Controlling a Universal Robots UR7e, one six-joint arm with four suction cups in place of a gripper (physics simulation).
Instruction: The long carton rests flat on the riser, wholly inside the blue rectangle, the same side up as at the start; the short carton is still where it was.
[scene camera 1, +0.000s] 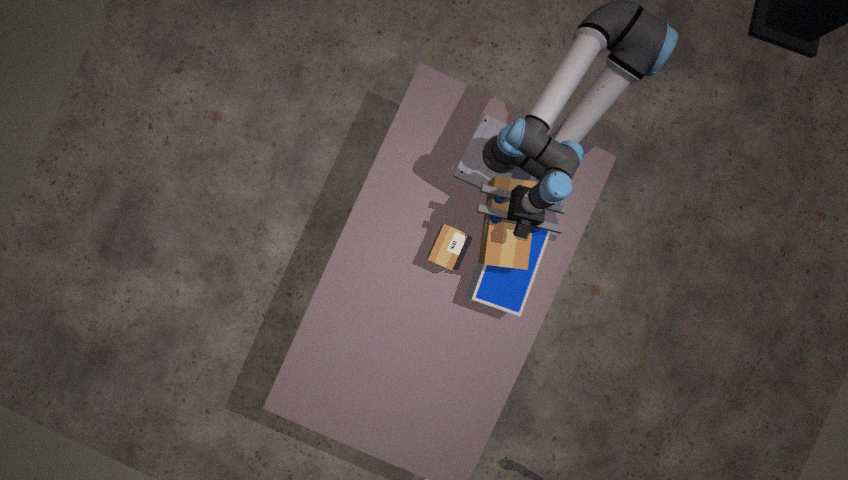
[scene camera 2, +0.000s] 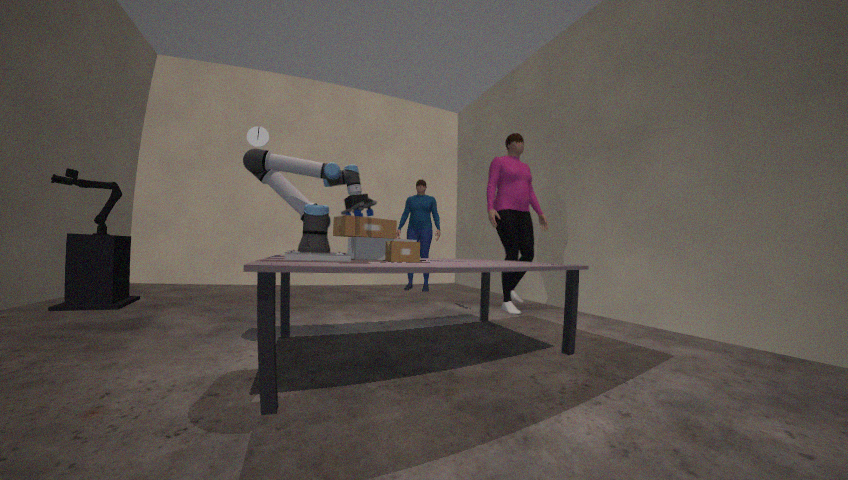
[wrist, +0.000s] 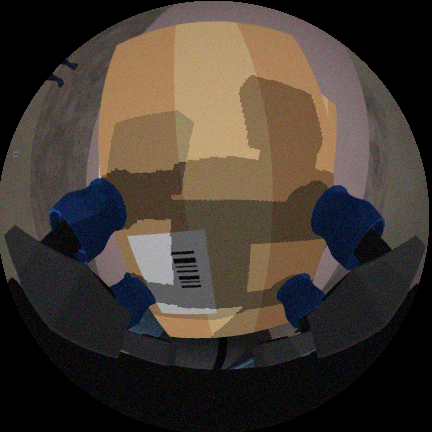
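Seen in the pictures: end effector, tool point: (wrist: 218, 258); arm's base, origin of the base link: (scene camera 1: 500, 154) (scene camera 2: 314, 252).
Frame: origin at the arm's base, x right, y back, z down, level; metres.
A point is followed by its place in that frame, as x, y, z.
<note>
The long carton (scene camera 1: 505, 249) {-0.066, -0.375, -0.188} (scene camera 2: 364, 226) {0.021, -0.244, -0.139} (wrist: 220, 100) {-0.069, -0.336, -0.188} is tan, label side with barcode up in the wrist view. My suction gripper (scene camera 1: 523, 208) {-0.066, -0.246, -0.188} (scene camera 2: 360, 211) (wrist: 216, 250) {-0.066, -0.246, -0.188} is shut on its top, nearer the robot-base end. The carton is level or nearly so, low over the grey riser (scene camera 2: 367, 248) {-0.043, -0.290, -0.027}; any gap is too small to tell. It lies askew to the blue rectangle (scene camera 1: 505, 291) {-0.137, -0.524, -0.087} and reaches past its base-side end; blue shows at the far end and along one side. The short carton (scene camera 1: 446, 248) {0.120, -0.426, -0.068} (scene camera 2: 402, 252) {0.164, -0.393, -0.013} stands on the table beside the riser, apart from the long one.
The robot's base plate (scene camera 1: 468, 172) {0.108, -0.107, 0.002} (scene camera 2: 318, 256) {0.141, 0.007, 0.014} is close to the long carton's near end. The pink table (scene camera 1: 380, 356) {0.256, -0.932, 0.033} (scene camera 2: 476, 267) {0.548, -0.521, 0.035} carries everything. A black pedestal (scene camera 2: 96, 273) with another arm stands beyond the table. Two people (scene camera 2: 511, 184) (scene camera 2: 420, 208) stand past the table.
</note>
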